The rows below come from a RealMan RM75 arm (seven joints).
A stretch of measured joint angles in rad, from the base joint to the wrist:
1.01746, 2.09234, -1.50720, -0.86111, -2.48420, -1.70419, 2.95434
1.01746, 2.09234, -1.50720, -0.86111, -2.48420, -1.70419, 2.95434
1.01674, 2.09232, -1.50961, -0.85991, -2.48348, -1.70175, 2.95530
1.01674, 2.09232, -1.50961, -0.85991, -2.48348, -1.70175, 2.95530
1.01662, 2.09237, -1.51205, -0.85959, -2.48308, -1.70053, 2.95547
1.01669, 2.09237, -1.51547, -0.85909, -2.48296, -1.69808, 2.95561
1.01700, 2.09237, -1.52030, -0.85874, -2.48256, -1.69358, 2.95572
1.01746, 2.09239, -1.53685, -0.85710, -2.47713, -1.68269, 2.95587
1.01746, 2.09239, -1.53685, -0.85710, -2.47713, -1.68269, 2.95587
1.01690, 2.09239, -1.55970, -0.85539, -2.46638, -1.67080, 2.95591
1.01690, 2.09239, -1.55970, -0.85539, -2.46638, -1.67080, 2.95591
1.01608, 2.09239, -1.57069, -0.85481, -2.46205, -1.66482, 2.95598
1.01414, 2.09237, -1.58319, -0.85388, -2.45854, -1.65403, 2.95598
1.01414, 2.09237, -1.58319, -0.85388, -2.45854, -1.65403, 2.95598
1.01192, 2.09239, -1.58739, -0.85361, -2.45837, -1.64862, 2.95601
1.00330, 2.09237, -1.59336, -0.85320, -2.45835, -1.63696, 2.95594
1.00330, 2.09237, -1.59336, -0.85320, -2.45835, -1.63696, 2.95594
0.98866, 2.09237, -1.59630, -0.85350, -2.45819, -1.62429, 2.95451
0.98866, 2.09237, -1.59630, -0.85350, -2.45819, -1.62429, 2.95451
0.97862, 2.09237, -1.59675, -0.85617, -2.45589, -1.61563, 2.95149
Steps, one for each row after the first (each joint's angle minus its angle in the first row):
0.00000, 0.00000, 0.00000, 0.00000, 0.00000, 0.00000, 0.00000
-0.00072, -0.00002, -0.00241, 0.00120, 0.00072, 0.00244, 0.00096
-0.00072, -0.00002, -0.00241, 0.00120, 0.00072, 0.00244, 0.00096
-0.00084, 0.00003, -0.00485, 0.00152, 0.00112, 0.00366, 0.00113
-0.00077, 0.00003, -0.00827, 0.00202, 0.00124, 0.00611, 0.00127
-0.00046, 0.00003, -0.01310, 0.00237, 0.00164, 0.01061, 0.00138
0.00000, 0.00005, -0.02965, 0.00401, 0.00707, 0.02150, 0.00153
0.00000, 0.00005, -0.02965, 0.00401, 0.00707, 0.02150, 0.00153
-0.00056, 0.00005, -0.05250, 0.00572, 0.01782, 0.03339, 0.00157
-0.00056, 0.00005, -0.05250, 0.00572, 0.01782, 0.03339, 0.00157
-0.00138, 0.00005, -0.06349, 0.00630, 0.02215, 0.03937, 0.00164
-0.00332, 0.00003, -0.07599, 0.00723, 0.02566, 0.05016, 0.00164
-0.00332, 0.00003, -0.07599, 0.00723, 0.02566, 0.05016, 0.00164
-0.00554, 0.00005, -0.08019, 0.00750, 0.02583, 0.05557, 0.00167
-0.01416, 0.00003, -0.08616, 0.00791, 0.02585, 0.06723, 0.00160
-0.01416, 0.00003, -0.08616, 0.00791, 0.02585, 0.06723, 0.00160
-0.02880, 0.00003, -0.08910, 0.00761, 0.02601, 0.07990, 0.00017
-0.02880, 0.00003, -0.08910, 0.00761, 0.02601, 0.07990, 0.00017
-0.03884, 0.00003, -0.08955, 0.00494, 0.02831, 0.08856, -0.00285

